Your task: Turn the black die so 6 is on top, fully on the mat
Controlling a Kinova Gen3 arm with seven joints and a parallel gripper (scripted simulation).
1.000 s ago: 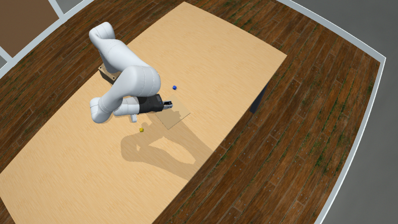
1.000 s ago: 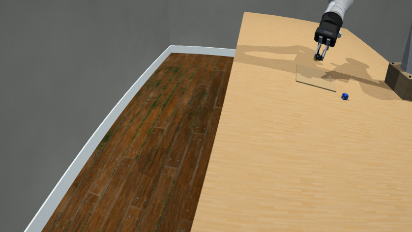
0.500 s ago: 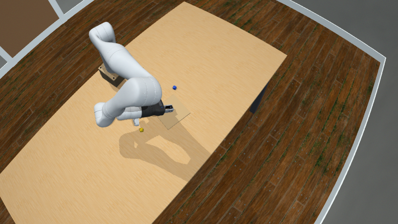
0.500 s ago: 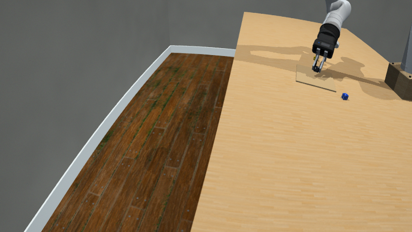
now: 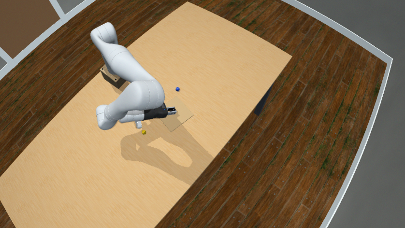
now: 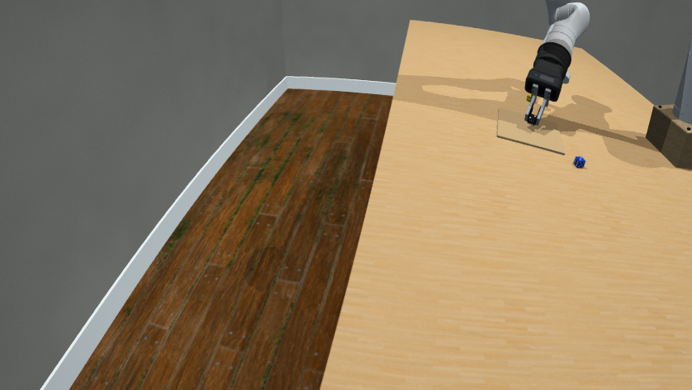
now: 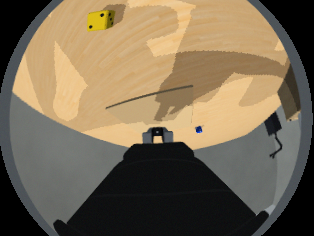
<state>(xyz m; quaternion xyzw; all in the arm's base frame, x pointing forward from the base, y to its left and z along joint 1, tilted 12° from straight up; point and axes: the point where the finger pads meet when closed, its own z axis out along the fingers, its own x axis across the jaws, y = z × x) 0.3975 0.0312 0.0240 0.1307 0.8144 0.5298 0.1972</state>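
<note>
The black die lies 10 mm to the left of my hand and 10 mm below it. Also, from my hand: blue die (80 mm behind, 120 mm to the left, 30 mm below); tan mat (10 mm to the left, 30 mm below); yellow die (40 mm behind, 160 mm to the right, 30 mm below).
</note>
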